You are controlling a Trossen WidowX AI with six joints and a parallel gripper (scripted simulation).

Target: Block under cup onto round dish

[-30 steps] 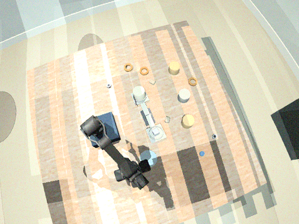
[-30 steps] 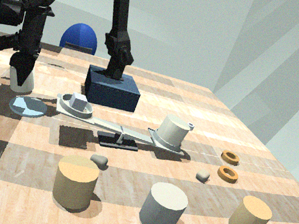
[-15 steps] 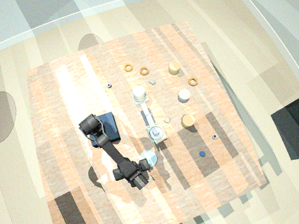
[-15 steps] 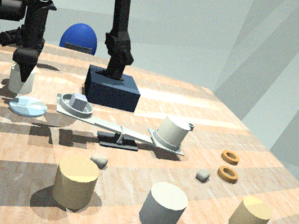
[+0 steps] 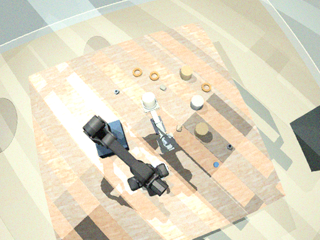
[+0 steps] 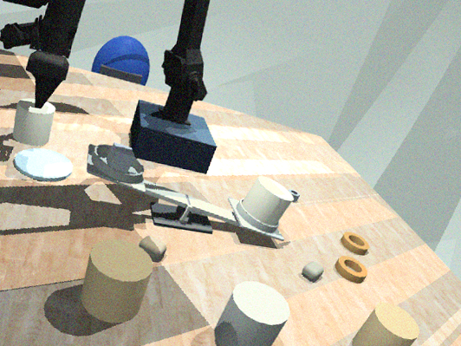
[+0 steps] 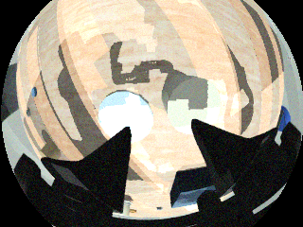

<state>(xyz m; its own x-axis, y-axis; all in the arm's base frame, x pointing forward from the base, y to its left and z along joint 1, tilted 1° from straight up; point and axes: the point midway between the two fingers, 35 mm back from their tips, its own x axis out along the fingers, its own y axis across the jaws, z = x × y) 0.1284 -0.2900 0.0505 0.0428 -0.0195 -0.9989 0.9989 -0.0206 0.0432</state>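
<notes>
The small pale block lies 160 mm ahead of my gripper tip and 130 mm to the left of it. The rest, counted from my gripper tip: grey cylinder (410 mm ahead, 280 mm to the left, 50 mm below); blue disc (350 mm ahead, 90 mm to the right, 80 mm below); light blue round dish (90 mm below, 60 mm ahead, 30 mm to the left).
</notes>
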